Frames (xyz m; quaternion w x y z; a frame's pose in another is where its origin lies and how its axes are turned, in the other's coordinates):
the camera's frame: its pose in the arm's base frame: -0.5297 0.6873 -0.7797 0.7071 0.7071 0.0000 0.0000
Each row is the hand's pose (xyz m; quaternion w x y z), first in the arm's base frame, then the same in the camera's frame.
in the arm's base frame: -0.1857 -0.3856 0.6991 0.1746 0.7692 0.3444 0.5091
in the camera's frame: 0.3440 1.4788 1.0729 0.6674 0.4205 0.6035 0.1165
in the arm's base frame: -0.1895 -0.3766 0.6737 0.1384 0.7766 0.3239 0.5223
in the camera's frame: 0.3402 1.4534 1.0639 0.6470 0.4513 0.5984 0.1403
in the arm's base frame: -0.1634 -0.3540 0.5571 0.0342 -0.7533 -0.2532 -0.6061
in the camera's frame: 0.3663 1.3368 1.0413 0.5085 0.5568 0.6076 0.2495
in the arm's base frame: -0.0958 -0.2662 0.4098 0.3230 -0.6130 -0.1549 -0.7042
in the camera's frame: 0.4339 1.1895 0.9535 0.2051 0.6619 0.6075 0.3884
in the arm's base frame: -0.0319 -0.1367 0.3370 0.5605 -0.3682 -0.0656 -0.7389
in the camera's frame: 0.4978 1.1167 0.8240 0.1360 -0.6567 -0.5689 -0.4761
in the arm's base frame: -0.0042 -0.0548 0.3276 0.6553 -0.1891 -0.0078 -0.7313
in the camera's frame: 0.5255 1.1073 0.7421 0.3296 -0.5971 -0.5226 -0.5116
